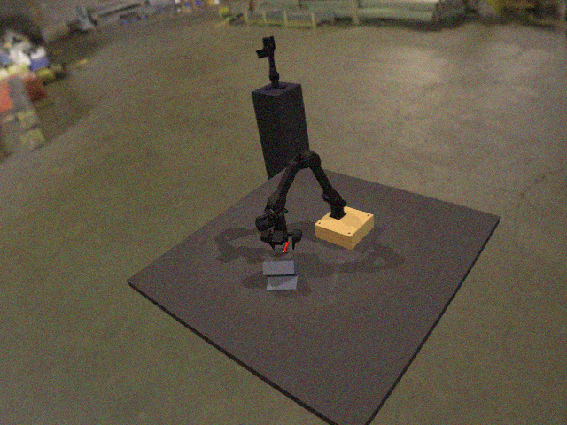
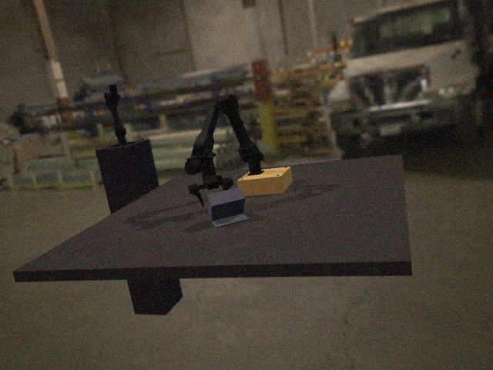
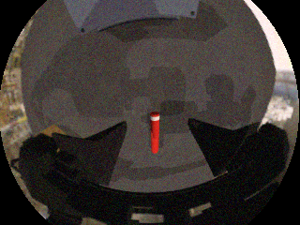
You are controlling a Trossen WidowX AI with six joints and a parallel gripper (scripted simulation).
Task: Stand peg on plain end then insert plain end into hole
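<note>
The red peg lies 10 mm behind my gripper tip and 10 mm below it. From my gripper tip the other things lie so: grey sloped panel: 140 mm ahead, 120 mm to the left, 40 mm above; low grey foot: 160 mm ahead, 130 mm to the left, 20 mm below.
</note>
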